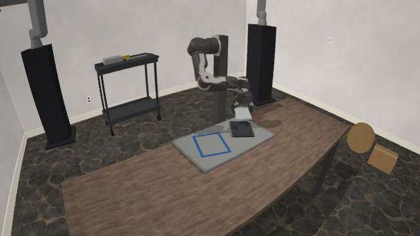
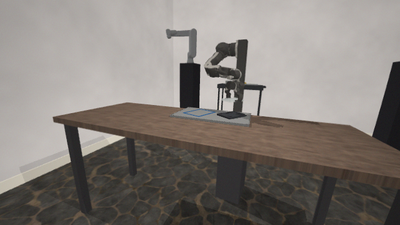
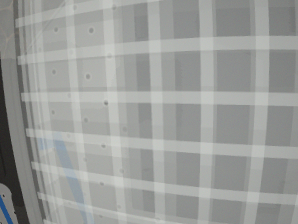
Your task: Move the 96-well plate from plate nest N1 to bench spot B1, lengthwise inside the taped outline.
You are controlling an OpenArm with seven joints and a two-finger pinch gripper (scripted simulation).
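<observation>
My gripper is now 100 mm above the black plate nest. From my hand the other things lie so: white 96-well plate right at my hand.
</observation>
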